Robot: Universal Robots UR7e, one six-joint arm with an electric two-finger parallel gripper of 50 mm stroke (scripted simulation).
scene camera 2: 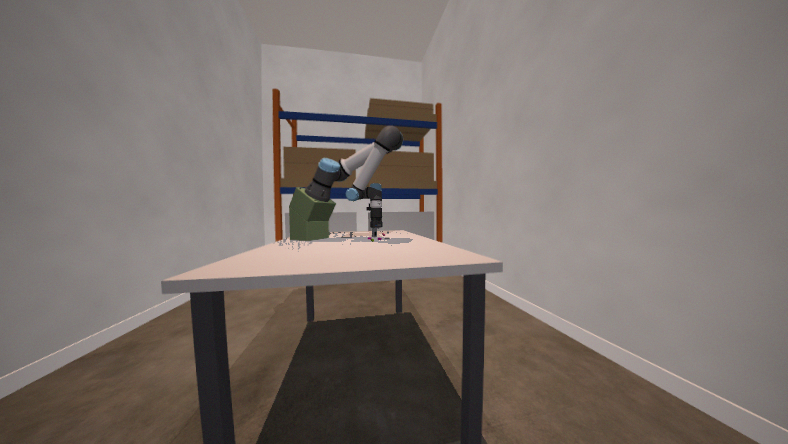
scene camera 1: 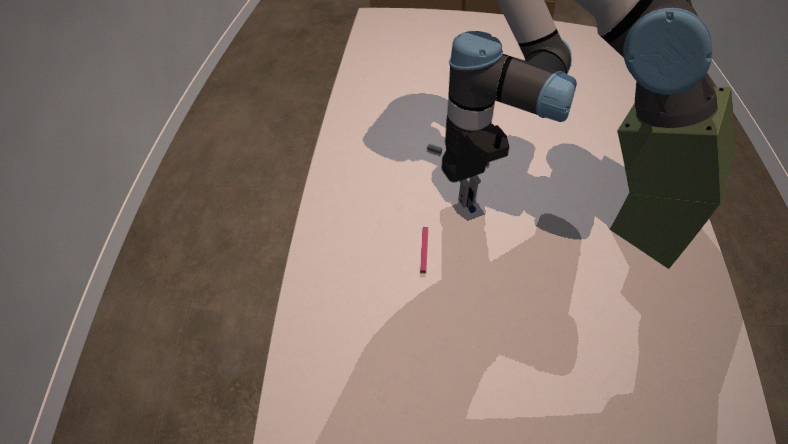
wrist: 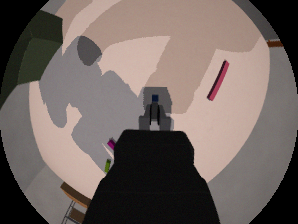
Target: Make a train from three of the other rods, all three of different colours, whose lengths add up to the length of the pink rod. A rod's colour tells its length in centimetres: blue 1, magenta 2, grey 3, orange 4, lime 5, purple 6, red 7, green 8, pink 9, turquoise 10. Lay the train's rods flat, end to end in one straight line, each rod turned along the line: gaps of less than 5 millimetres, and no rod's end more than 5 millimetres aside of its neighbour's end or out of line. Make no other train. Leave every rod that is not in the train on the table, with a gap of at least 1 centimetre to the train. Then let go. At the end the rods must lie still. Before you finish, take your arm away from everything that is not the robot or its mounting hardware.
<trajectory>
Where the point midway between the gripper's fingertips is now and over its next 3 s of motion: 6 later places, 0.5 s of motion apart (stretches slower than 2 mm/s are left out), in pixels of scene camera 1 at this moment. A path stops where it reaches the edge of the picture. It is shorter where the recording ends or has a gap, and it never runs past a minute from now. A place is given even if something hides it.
My gripper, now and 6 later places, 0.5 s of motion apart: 466,201; 467,196; 469,183; 471,172; 471,168; 470,152; 476,124
</trajectory>
